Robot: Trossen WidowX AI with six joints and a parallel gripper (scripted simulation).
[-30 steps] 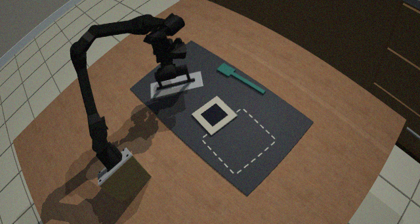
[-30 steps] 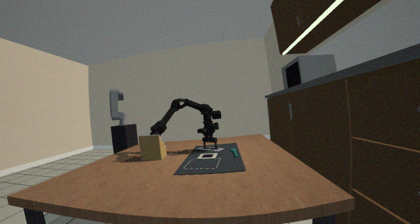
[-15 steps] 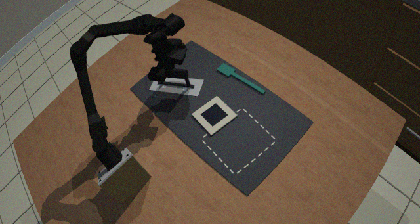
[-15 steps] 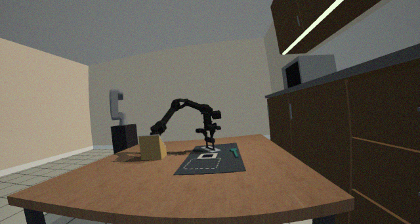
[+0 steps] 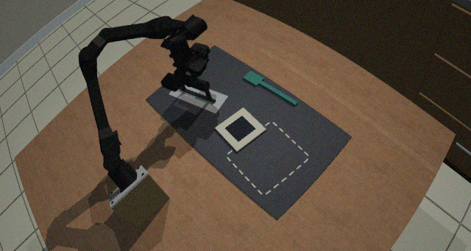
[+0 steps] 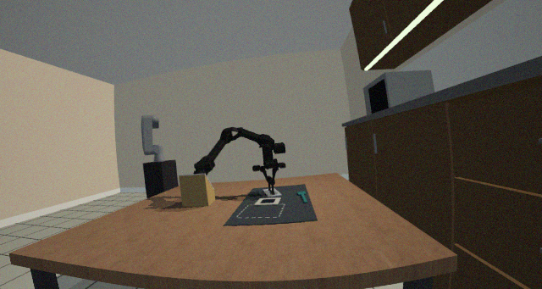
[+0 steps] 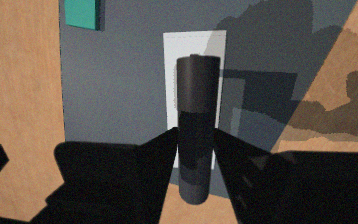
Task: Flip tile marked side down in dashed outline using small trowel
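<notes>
Now: the trowel 10 mm ahead of my gripper tip, 20 mm to the right of it and 30 mm below it. Also, from my gripper tip: dark mat: 50 mm ahead, 170 mm to the right, 80 mm below; tile: 20 mm ahead, 210 mm to the right, 60 mm below; teal flat tool: 190 mm ahead, 140 mm to the right, 60 mm below.
</notes>
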